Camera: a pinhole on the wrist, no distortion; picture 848 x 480 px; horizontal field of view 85.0 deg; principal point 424.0 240.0 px. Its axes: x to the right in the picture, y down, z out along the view. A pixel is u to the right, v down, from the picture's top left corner.
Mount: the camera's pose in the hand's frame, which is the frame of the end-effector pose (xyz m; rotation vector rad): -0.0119 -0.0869 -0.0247 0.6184 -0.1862 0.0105
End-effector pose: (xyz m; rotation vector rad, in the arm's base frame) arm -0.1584 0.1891 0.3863 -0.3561 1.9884 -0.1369
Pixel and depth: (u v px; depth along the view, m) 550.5 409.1 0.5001
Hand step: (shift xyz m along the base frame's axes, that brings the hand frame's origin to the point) 0.4872 -0.1973 -0.1806
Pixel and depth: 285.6 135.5 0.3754
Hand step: 0.3260 -0.2800 0.1605
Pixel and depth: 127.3 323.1 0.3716
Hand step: 0.4094 -0.1102 0.2156
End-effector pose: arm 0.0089 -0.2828 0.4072 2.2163 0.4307 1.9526
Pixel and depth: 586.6 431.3 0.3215
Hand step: 0.3096 0.1950 -0.0628
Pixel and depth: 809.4 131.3 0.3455
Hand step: 0.2352 0.4329 0.0591
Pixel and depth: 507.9 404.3 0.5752
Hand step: 0.5329 0.2778 -0.1759
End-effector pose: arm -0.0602 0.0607 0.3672 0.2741 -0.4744 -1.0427
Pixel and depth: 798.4 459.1 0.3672
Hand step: -0.2540 -0.2610 0.3411
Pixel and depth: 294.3 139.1 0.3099
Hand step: -0.3856 -0.0246 -0.0275
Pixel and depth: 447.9 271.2 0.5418
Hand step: -0.5316 -0.1078 0.1952
